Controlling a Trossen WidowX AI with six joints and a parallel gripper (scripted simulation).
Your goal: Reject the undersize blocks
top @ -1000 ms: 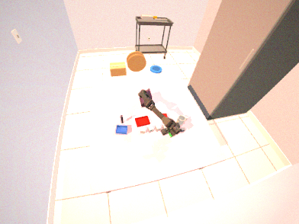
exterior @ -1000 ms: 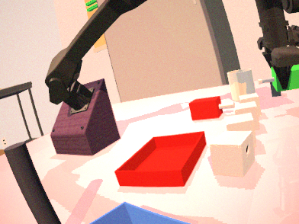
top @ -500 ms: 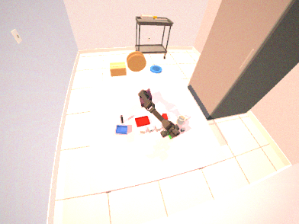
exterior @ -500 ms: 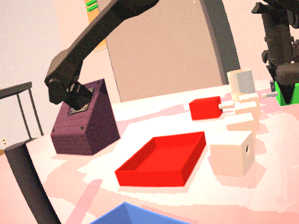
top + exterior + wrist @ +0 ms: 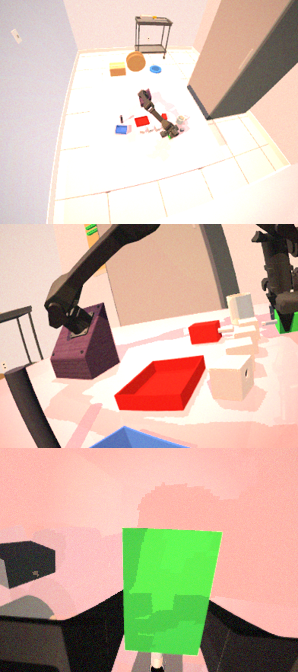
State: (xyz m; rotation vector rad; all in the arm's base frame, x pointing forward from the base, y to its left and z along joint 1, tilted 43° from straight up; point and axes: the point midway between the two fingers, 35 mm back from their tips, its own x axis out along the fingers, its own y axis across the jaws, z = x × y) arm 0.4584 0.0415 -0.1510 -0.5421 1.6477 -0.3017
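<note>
The red gauge lies 18 cm behind my gripper tip, 1 cm to the left of it and 1 cm above it. Round my gripper tip: red reject tray: 21 cm behind, 24 cm to the right; then green GO gauge: 1 cm behind, 1 cm to the right, 2 cm above; then blue tray: 14 cm behind, 47 cm to the right.
</note>
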